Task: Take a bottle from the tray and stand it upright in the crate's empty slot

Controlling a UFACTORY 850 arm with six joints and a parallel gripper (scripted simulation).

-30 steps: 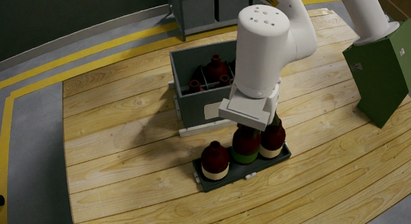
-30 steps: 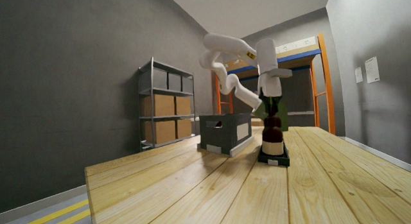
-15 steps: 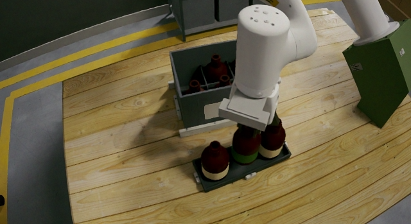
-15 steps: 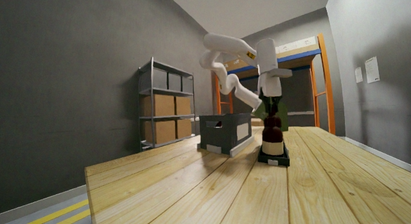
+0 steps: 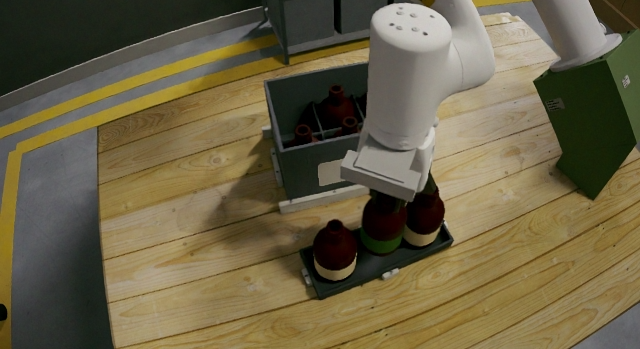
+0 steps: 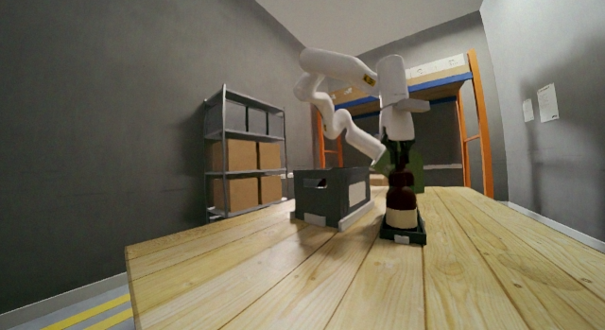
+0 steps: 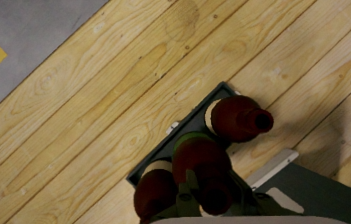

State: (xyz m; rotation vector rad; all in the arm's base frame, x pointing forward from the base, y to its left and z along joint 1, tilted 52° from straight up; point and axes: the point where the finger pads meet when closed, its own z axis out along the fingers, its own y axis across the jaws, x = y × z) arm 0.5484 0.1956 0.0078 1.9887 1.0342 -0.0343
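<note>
Now: hand 70 mm above the bottle. From my hand the other things lie so: crate: 20 mm behind, 230 mm to the right, 120 mm below; dark tray: 190 mm below.
</note>
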